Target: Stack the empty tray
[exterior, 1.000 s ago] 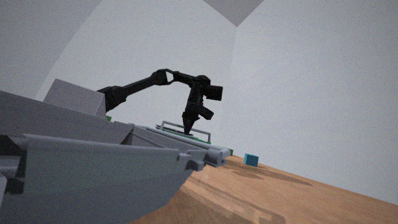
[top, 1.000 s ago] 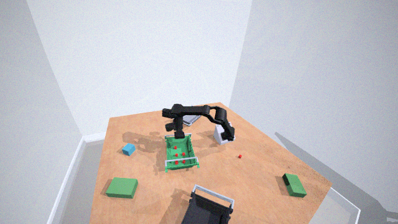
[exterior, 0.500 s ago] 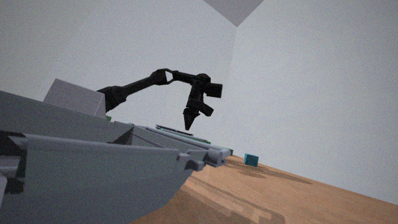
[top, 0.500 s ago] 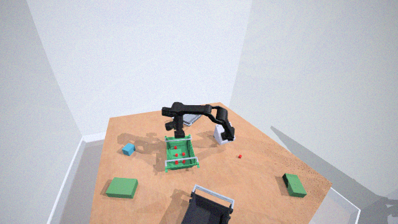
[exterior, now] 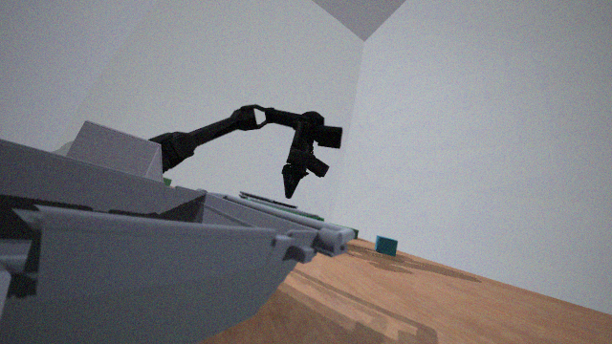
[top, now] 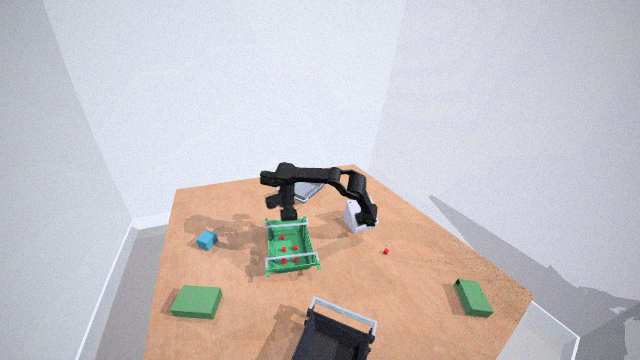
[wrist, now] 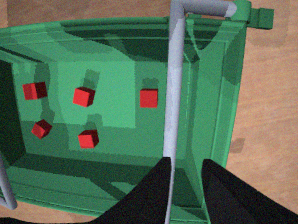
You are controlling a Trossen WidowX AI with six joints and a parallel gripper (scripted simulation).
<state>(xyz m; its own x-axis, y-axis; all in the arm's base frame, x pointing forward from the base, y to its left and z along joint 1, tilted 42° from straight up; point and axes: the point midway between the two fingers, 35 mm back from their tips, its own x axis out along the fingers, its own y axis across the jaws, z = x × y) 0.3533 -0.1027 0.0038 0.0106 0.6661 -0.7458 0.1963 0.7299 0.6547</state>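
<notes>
My gripper tip is now 300 mm to the left of the grey tray, 210 mm past it and 40 mm above it. Also, from my gripper tip: red block (370 mm behind, 260 mm to the left, 80 mm below); then blue cube (330 mm ahead, 70 mm below, 50 mm to the right).
</notes>
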